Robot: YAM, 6 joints.
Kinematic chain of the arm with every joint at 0, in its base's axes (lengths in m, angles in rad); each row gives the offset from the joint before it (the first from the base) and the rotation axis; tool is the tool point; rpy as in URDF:
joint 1: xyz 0 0 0.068 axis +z
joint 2: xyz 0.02 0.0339 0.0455 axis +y
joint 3: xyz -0.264 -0.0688 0 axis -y
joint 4: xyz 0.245 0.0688 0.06 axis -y
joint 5: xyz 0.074 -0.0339 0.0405 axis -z
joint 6: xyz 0.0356 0 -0.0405 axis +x
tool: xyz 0 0 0 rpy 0 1.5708 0
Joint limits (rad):
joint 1: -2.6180..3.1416
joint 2: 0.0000..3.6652
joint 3: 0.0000..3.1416
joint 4: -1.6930..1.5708
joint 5: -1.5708..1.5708
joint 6: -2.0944..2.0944
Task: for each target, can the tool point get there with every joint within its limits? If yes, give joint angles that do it. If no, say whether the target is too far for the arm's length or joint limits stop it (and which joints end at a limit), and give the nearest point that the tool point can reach.
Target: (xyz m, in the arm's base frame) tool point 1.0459 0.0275 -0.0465
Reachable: no: too far | nearest point 0.6381 0.0168 0.0171 | short by 0.413 m
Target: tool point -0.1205 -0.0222 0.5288
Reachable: yes | joints 0.4345 0.6007 1.9786 -1.2244 -1.0358 -1.0791
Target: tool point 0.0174 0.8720 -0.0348
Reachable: no: too far | nearest point 0.0127 0.6364 0.0062 | short by 0.239 m
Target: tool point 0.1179 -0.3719 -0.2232
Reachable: yes | joints -1.3378 3.1686 1.6153 0.4275 -0.9431 -0.5447
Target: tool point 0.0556 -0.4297 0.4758
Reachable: yes | joints -1.4536 2.1693 2.7845 -1.0517 -0.1393 -1.0977
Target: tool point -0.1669 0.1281 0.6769
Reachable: yes | joints -0.6693 0.9612 2.6343 -0.1527 0.0872 -1.4885
